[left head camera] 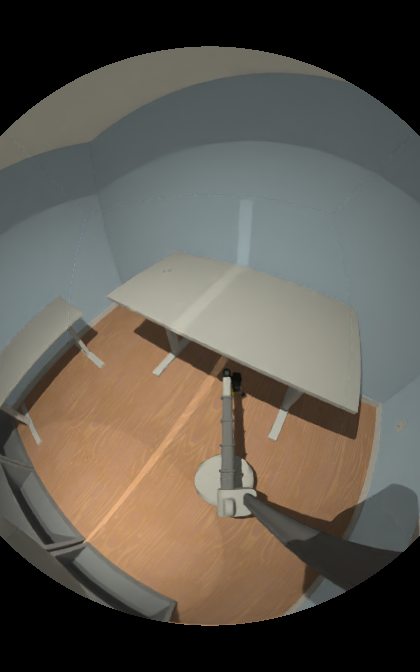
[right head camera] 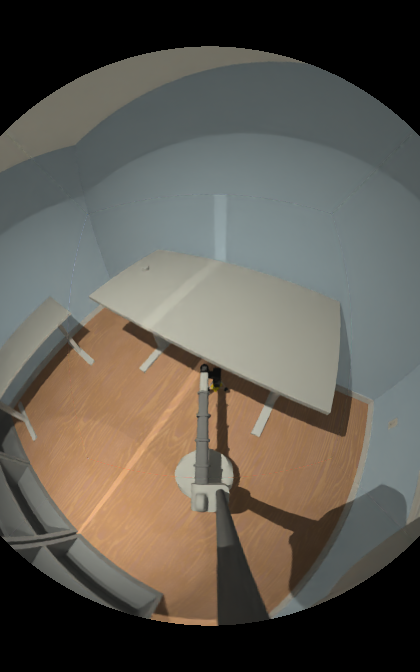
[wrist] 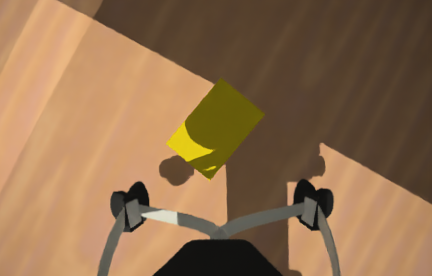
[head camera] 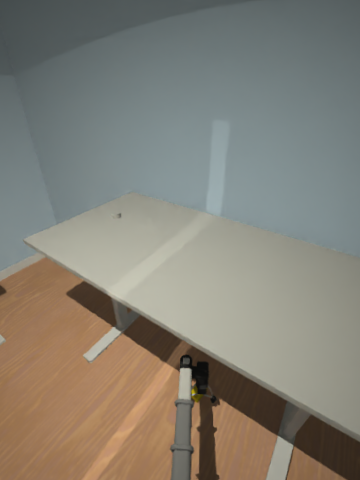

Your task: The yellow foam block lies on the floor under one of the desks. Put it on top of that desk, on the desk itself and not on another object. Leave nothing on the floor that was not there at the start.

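Places are measured from the robot's base along level axes (x ahead, y left, z up), in millimetres.
Pixels of known places: gripper, fingertip midpoint: (wrist: pixel 221 197) (head camera: pixel 199 399).
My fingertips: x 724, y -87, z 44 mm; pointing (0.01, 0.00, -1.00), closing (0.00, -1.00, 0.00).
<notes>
Ahead of a thing's pixels: the offset from my fingertips to its middle. "spot": to the spot under its first point. Level surfaces: height alone.
The yellow foam block {65 mm ahead, 5 mm left, 49 mm down} (wrist: pixel 220 125) (head camera: pixel 196 394) (left head camera: pixel 233 393) (right head camera: pixel 215 387) lies on the floor by the front edge of the large pale desk {879 mm up} (head camera: pixel 250 300) (left head camera: pixel 280 320) (right head camera: pixel 250 320), partly in shadow. In the wrist view it is turned diagonally, ahead of the fingertips and near the middle between them sideways. My gripper (wrist: pixel 221 197) is open and empty, with its fingers spread wider than the block. It points down above the floor at the desk's front edge. In the head views the arm and wrist hide part of the block.
A small object {531 mm ahead, 518 mm left, 891 mm up} (head camera: pixel 118 215) (left head camera: pixel 167 270) (right head camera: pixel 145 268) lies on the desk's far left part. The desk's left foot {spot: 325 mm ahead, 687 mm left, 46 mm down} (head camera: pixel 102 345) and right foot {spot: 242 mm back, 406 mm right, 46 mm down} (head camera: pixel 280 460) stand either side of the arm. A second desk (left head camera: pixel 40 335) (right head camera: pixel 30 340) stands at the left. Grey open compartments stand at lower left.
</notes>
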